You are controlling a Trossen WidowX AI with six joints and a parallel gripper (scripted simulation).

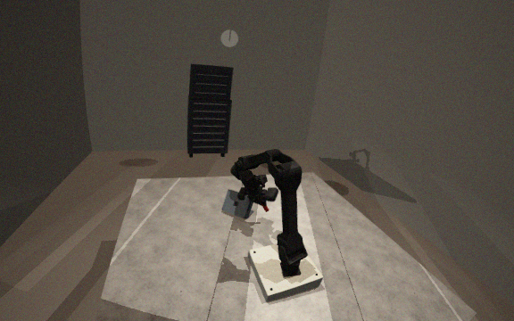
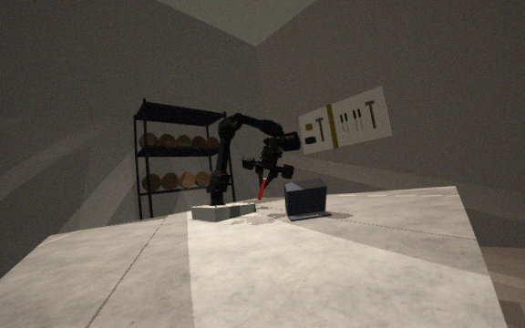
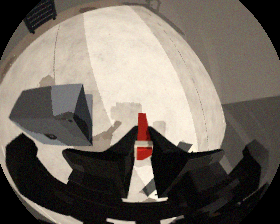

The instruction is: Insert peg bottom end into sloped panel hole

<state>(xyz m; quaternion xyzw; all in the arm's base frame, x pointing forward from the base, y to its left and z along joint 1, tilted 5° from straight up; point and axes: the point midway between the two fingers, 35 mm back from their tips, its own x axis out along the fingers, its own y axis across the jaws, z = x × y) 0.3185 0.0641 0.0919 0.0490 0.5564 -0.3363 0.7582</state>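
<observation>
The sloped grey-blue panel lies 80 mm ahead of my gripper tip, 110 mm to the left of it and 50 mm below it. Round my gripper tip: red peg 10 mm to the left, 10 mm above.
</observation>
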